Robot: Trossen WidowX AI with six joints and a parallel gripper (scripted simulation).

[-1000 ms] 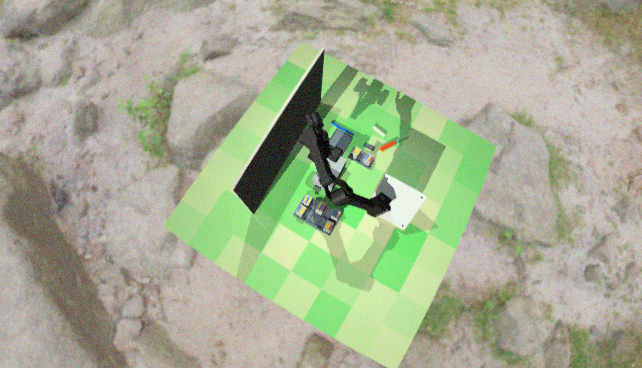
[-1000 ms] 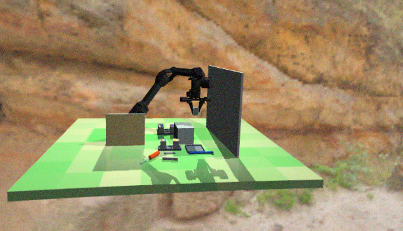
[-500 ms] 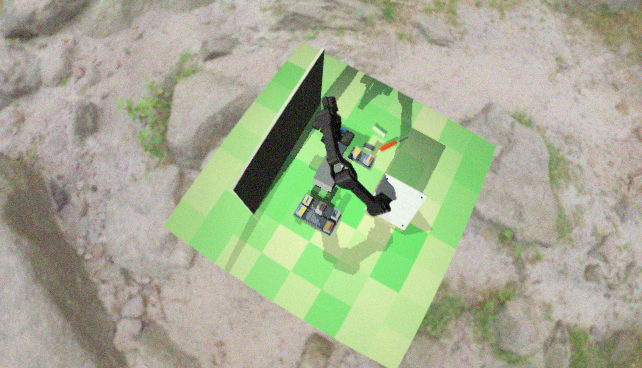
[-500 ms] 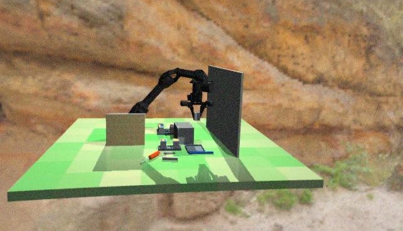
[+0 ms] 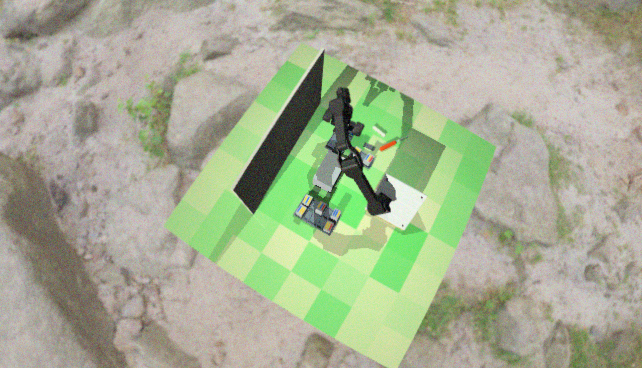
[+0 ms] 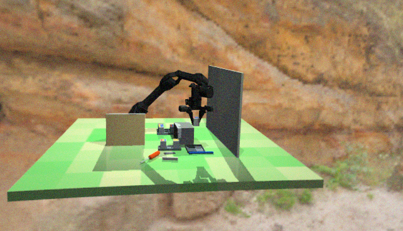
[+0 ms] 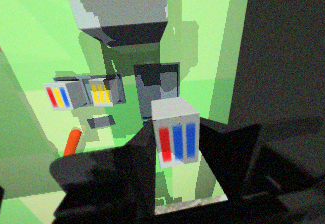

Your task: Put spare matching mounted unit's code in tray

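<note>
Now: the dark tray 150 mm below my gripper tip. Round my gripper tip: small pale bar 180 mm to the right, 140 mm below, 130 mm behind; grey mounted unit 180 mm to the left, 100 mm below, 60 mm behind; dark wall panel 210 mm to the left, 170 mm ahead, 80 mm above.
</note>
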